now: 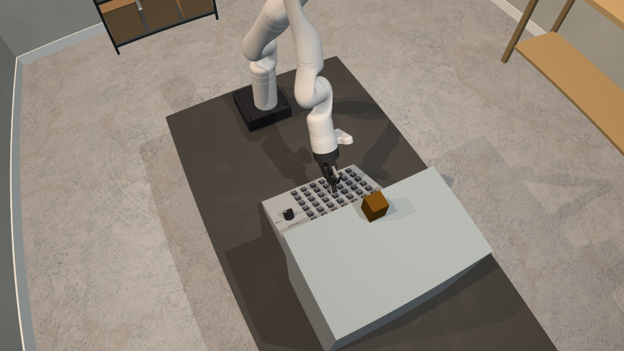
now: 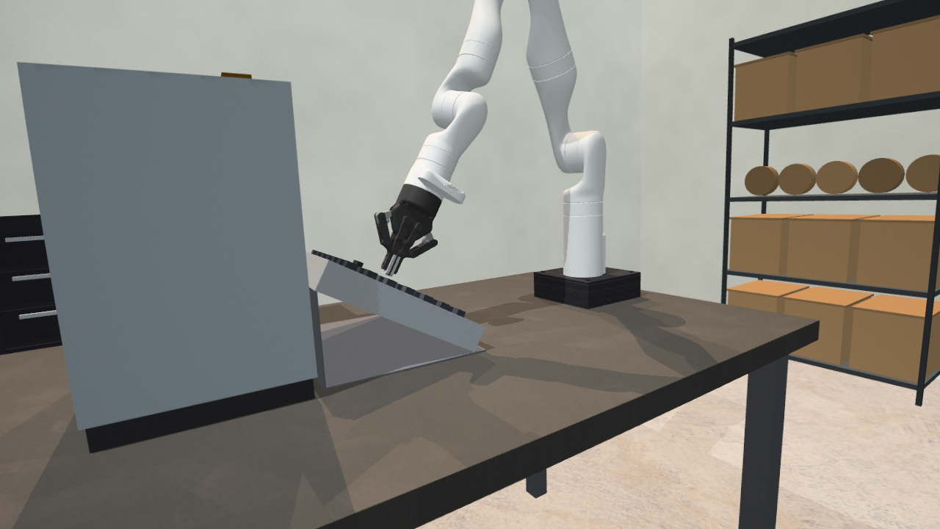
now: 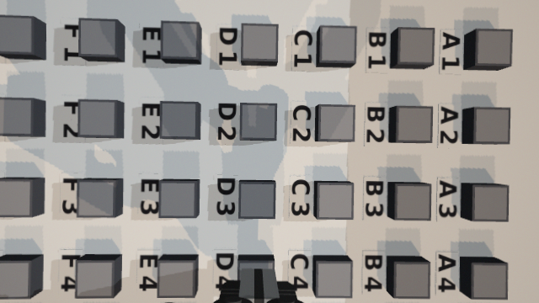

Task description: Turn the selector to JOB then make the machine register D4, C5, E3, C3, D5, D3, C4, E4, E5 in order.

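Right now my hand is 10 mm past the key E2, 70 mm to the right of it and 40 mm above it. The rest, counted from my hand: key E1: 10 mm behind, 100 mm to the left, 40 mm below; key D1: 20 mm ahead, 100 mm to the left, 30 mm below; sloped keypad panel: 40 mm ahead, 50 mm to the right, 60 mm below.
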